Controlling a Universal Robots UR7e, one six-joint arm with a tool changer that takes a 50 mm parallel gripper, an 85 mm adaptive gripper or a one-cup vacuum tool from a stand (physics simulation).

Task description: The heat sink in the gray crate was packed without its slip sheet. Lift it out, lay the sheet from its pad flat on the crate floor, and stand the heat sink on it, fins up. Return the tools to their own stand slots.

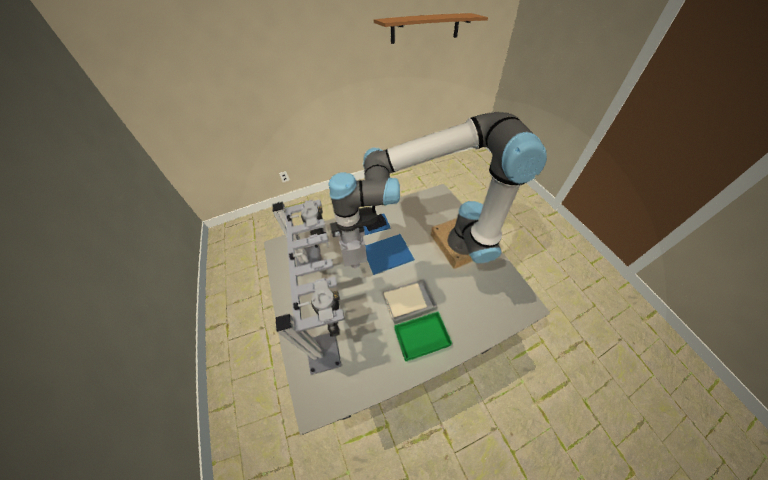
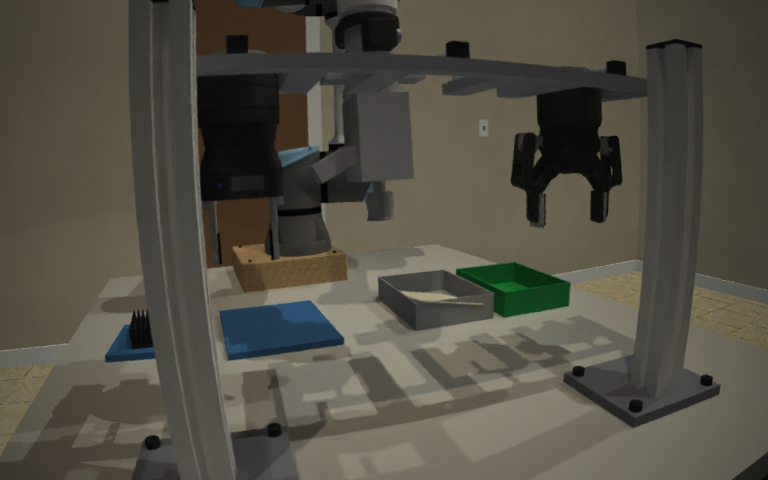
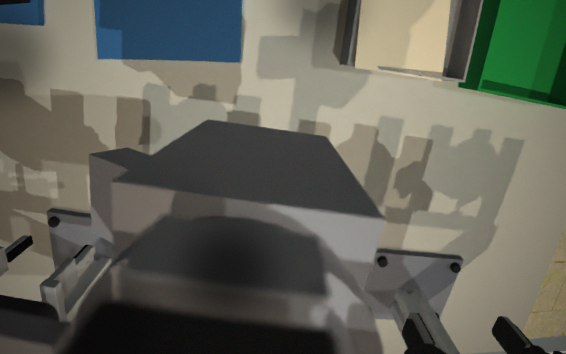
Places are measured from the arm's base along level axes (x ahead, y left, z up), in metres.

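Pixels of known places: arm's base, origin of the base link: (image 1: 463, 241) (image 2: 298, 250).
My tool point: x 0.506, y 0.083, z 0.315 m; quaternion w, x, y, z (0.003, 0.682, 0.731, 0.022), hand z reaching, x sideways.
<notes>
Ahead of a thing's pixels: the offset from my tool point to its top centre. "spot": to the spot under its first point.
My arm carries the vacuum tool {spot: 0.002 m ahead, 0.061 m left, 0.012 m down} (image 1: 352, 249) (image 3: 240, 165), on the table side of the tool stand; its bare cup {spot: 0.022 m ahead, 0.002 m left, 0.169 m down} (image 2: 380, 204) holds nothing. The black heat sink {0.125 m back, 0.331 m right, 0.334 m down} (image 2: 140, 328) stands fins up on the small blue pad (image 1: 378, 228) (image 2: 117, 346) (image 3: 25, 16), partly hidden by a stand post. The cream slip sheet (image 1: 404, 300) (image 2: 430, 296) (image 3: 402, 35) is in the gray crate {0.183 m back, 0.131 m left, 0.331 m down} (image 1: 429, 294) (image 2: 453, 314) (image 3: 461, 40). It looks tilted, with one edge riding up at the wall facing the stand. The large blue pad {spot: 0.155 m back, 0.127 m right, 0.364 m down} (image 1: 389, 254) (image 2: 280, 328) (image 3: 170, 30) bears no sheet.
The stand (image 2: 668, 226) (image 1: 294, 283) holds the parallel-finger tool {0.132 m ahead, 0.152 m right, 0.010 m down} (image 2: 240, 135) and the adaptive tool {0.106 m ahead, 0.207 m left, 0.010 m down} (image 2: 569, 121) in its outer slots. A green tray {0.193 m back, 0.287 m left, 0.331 m down} (image 1: 423, 336) (image 2: 532, 300) (image 3: 525, 45) stands beside the crate. The arm's base is on a wooden block (image 2: 291, 271).
</notes>
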